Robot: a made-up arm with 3 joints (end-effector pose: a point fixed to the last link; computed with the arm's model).
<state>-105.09 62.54 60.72</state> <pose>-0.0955 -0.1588 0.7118 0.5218 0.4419 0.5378 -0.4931</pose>
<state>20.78 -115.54 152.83</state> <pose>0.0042 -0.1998 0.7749 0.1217 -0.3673 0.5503 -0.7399</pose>
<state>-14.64 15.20 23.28</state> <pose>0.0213 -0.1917 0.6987 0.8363 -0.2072 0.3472 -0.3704</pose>
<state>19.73 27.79 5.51</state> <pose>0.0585 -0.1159 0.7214 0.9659 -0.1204 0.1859 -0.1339</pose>
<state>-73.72 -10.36 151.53</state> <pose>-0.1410 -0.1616 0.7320 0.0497 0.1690 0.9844 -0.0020</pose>
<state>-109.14 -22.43 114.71</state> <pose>-0.1869 -0.1194 0.7263 0.0468 -0.2657 -0.8993 0.3443</pose>
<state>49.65 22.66 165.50</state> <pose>0.0034 -0.1294 0.7444 0.0231 0.7407 -0.5642 -0.3641</pose>
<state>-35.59 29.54 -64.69</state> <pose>-0.0211 -0.2287 0.7531 0.6226 0.0409 -0.2358 -0.7451</pose>
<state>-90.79 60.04 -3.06</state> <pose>-0.1000 -0.2089 0.7172 0.4369 0.2807 0.2452 -0.8187</pose>
